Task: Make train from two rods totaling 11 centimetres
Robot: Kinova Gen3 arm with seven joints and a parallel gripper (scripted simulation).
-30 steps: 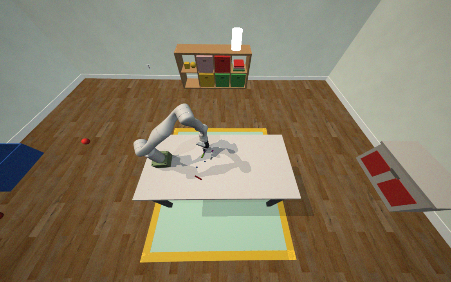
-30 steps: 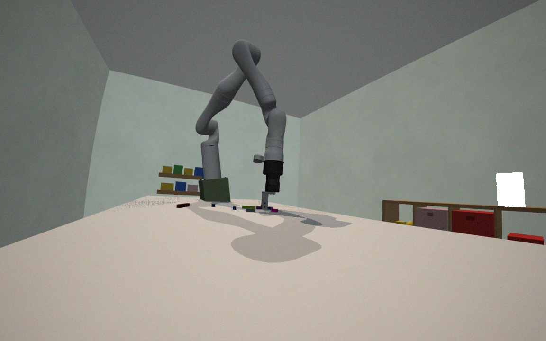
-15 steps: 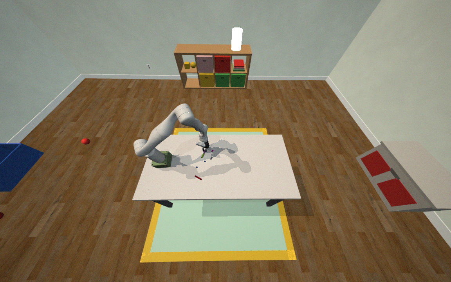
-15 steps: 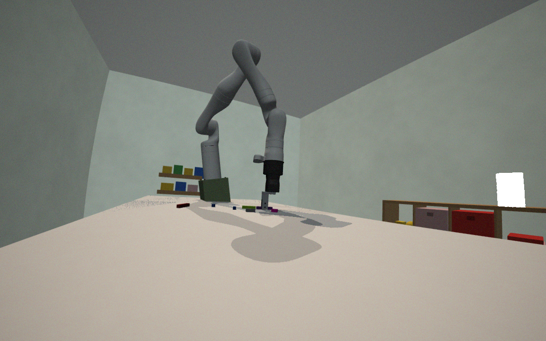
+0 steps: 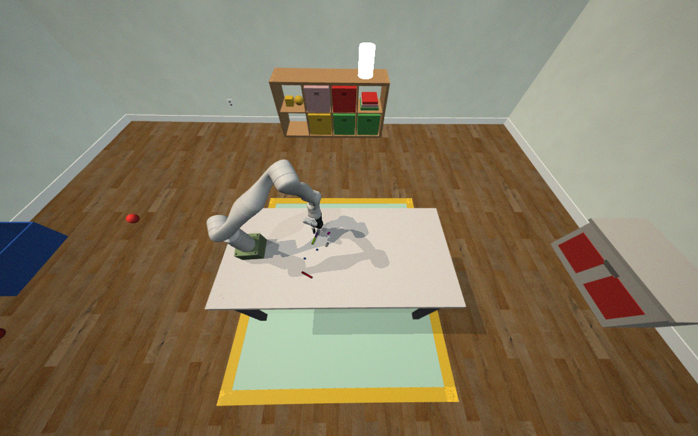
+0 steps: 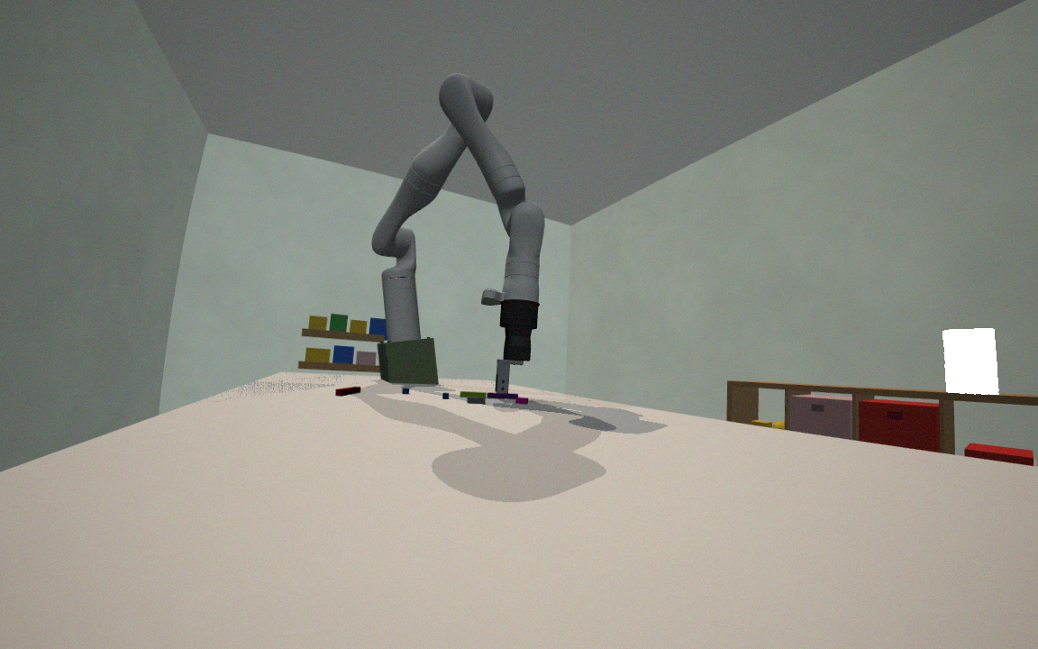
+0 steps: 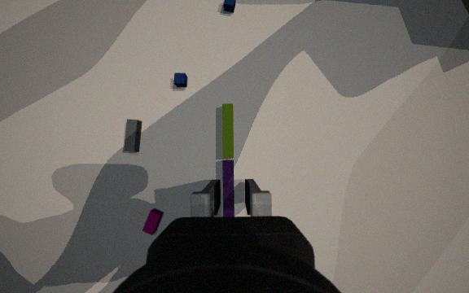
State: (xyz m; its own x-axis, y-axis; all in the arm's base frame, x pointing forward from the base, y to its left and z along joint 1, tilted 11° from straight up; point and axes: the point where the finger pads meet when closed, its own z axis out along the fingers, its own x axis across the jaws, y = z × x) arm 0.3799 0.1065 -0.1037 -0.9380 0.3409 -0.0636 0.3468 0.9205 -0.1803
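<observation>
Now: hand 20 mm above the purple rod. Also, from my hand: magenta rod 80 mm ahead, 20 mm below; lime rod 50 mm to the right, 20 mm below, 20 mm behind; grey rod 80 mm to the right, 70 mm ahead, 20 mm below.
</observation>
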